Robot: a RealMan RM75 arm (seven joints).
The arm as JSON. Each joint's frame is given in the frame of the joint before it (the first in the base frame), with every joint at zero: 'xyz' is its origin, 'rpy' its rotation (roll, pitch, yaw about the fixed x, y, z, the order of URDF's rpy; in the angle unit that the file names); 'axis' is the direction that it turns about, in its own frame. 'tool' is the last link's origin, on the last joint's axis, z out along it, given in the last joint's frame.
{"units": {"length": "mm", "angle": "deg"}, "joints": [
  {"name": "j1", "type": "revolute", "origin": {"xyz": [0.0, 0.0, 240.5], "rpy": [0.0, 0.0, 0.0]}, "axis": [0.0, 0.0, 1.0]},
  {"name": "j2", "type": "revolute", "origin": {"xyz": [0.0, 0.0, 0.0], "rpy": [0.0, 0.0, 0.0]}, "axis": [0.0, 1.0, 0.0]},
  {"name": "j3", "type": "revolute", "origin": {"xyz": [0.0, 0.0, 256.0], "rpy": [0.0, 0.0, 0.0]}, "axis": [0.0, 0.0, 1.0]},
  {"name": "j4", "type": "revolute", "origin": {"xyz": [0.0, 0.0, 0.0], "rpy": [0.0, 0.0, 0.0]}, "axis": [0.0, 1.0, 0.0]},
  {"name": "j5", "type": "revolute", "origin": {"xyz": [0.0, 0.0, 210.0], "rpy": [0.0, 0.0, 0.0]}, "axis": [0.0, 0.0, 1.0]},
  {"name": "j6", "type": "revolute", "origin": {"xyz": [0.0, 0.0, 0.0], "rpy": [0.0, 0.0, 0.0]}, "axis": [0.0, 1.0, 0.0]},
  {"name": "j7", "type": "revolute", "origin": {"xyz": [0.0, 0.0, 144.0], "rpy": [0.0, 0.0, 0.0]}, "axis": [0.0, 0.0, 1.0]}
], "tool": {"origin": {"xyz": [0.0, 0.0, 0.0], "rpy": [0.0, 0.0, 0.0]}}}
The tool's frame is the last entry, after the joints.
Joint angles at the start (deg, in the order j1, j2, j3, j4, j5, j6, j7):
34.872, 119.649, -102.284, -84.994, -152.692, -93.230, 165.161
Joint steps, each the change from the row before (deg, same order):
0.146, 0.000, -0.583, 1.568, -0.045, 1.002, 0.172
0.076, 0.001, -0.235, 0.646, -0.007, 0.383, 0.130
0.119, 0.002, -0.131, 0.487, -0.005, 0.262, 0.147
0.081, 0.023, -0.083, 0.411, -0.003, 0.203, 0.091
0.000, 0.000, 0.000, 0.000, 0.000, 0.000, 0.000
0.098, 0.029, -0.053, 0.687, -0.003, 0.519, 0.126
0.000, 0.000, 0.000, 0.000, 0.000, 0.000, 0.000
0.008, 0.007, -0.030, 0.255, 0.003, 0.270, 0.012
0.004, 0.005, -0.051, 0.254, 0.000, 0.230, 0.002
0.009, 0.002, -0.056, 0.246, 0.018, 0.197, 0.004
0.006, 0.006, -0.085, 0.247, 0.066, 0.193, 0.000
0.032, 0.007, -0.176, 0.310, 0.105, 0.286, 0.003
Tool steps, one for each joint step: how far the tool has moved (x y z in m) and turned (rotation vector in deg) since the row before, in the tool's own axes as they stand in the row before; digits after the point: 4 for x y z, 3 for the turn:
0.0008, -0.0005, 0.0057, -0.018, 0.594, 0.264
0.0003, -0.0002, 0.0023, -0.014, 0.262, 0.159
0.0000, -0.0002, 0.0015, 0.008, 0.173, 0.160
0.0001, -0.0001, 0.0013, -0.026, 0.151, 0.137
0.0000, 0.0000, 0.0000, 0.000, 0.000, 0.000
-0.0001, -0.0007, 0.0021, -0.009, 0.058, 0.309
0.0000, 0.0000, 0.0000, 0.000, 0.000, 0.000
-0.0001, -0.0003, 0.0009, 0.005, -0.035, 0.094
0.0001, -0.0002, 0.0009, 0.000, 0.016, 0.069
0.0001, -0.0002, 0.0009, -0.018, 0.038, 0.060
0.0001, 0.0001, 0.0009, -0.069, 0.045, 0.032
-0.0001, 0.0003, 0.0012, -0.082, 0.032, -0.035

